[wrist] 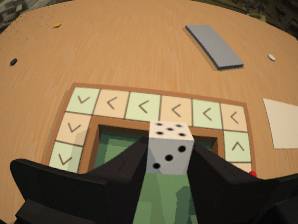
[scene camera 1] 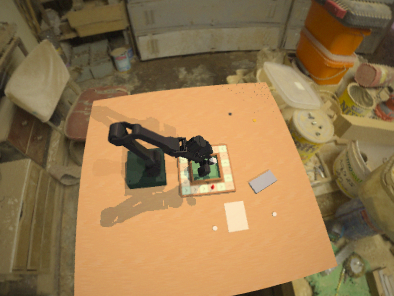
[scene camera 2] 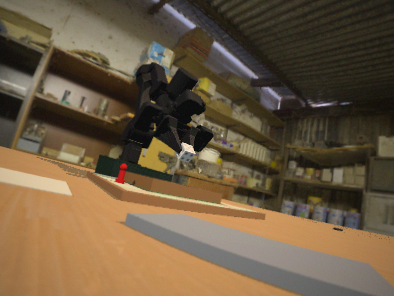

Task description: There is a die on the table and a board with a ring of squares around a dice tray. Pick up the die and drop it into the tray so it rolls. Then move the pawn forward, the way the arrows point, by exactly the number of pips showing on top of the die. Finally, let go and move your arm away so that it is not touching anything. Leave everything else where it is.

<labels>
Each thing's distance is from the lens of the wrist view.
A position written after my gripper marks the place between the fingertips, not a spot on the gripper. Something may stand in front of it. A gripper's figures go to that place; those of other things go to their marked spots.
my gripper [wrist: 167,144]: 0.10 m
white die [wrist: 169,144]: 0.09 m
grey flat slab [wrist: 215,47]: 0.35 m
The marked spots on the white die and the grey flat slab are 0.29 m apart.
</labels>
